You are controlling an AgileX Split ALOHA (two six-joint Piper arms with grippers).
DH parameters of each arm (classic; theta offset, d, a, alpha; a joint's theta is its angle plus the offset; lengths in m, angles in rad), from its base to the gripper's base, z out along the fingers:
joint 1: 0 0.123 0 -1.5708
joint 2: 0.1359 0 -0.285 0
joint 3: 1.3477 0 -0.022 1.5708
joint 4: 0 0.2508 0 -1.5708
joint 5: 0 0 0.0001 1.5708
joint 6: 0 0.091 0 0
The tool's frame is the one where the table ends.
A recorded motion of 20 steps. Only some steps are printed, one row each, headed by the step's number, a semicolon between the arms.
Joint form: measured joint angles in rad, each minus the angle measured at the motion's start. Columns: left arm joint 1, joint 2, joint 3, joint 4, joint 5, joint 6; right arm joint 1, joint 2, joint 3, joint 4, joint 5, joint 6.
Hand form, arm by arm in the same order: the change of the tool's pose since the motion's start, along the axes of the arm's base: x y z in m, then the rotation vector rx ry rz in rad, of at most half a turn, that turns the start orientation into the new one. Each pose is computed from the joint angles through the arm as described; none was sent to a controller.
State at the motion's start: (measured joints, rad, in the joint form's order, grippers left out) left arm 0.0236 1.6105 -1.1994 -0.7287 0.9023 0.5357; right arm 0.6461 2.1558 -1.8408 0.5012 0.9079 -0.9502
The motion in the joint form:
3: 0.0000 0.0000 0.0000 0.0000 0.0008 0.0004; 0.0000 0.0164 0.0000 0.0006 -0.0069 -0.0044
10: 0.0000 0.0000 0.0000 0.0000 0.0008 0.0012; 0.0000 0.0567 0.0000 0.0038 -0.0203 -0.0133
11: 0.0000 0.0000 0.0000 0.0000 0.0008 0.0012; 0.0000 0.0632 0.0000 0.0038 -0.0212 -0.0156
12: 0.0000 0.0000 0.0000 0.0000 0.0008 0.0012; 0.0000 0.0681 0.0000 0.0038 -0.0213 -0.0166
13: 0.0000 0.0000 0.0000 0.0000 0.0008 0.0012; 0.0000 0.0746 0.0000 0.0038 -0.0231 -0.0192
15: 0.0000 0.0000 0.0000 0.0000 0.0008 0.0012; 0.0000 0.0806 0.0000 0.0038 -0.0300 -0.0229
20: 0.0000 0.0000 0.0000 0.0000 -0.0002 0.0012; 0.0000 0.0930 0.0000 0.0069 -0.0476 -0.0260
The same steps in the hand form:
3: -0.0001 0.0000 0.0000 0.0000 0.0004 -0.0008; 0.0019 0.0012 -0.0076 -0.0069 0.0057 0.0002
10: -0.0001 0.0000 0.0000 0.0003 0.0000 -0.0014; 0.0057 0.0039 -0.0266 -0.0240 0.0243 0.0005
11: -0.0001 0.0000 0.0000 0.0003 0.0000 -0.0014; 0.0062 0.0042 -0.0297 -0.0278 0.0276 0.0020
12: -0.0001 0.0000 0.0000 0.0003 0.0000 -0.0014; 0.0065 0.0044 -0.0321 -0.0308 0.0308 0.0028
13: -0.0001 0.0000 0.0000 0.0003 0.0000 -0.0014; 0.0070 0.0048 -0.0352 -0.0343 0.0332 0.0041
15: -0.0001 0.0000 0.0000 0.0003 0.0000 -0.0014; 0.0079 0.0052 -0.0379 -0.0354 0.0306 0.0039
20: 0.0000 0.0000 0.0000 0.0005 -0.0008 -0.0008; 0.0099 0.0063 -0.0434 -0.0336 0.0268 -0.0026

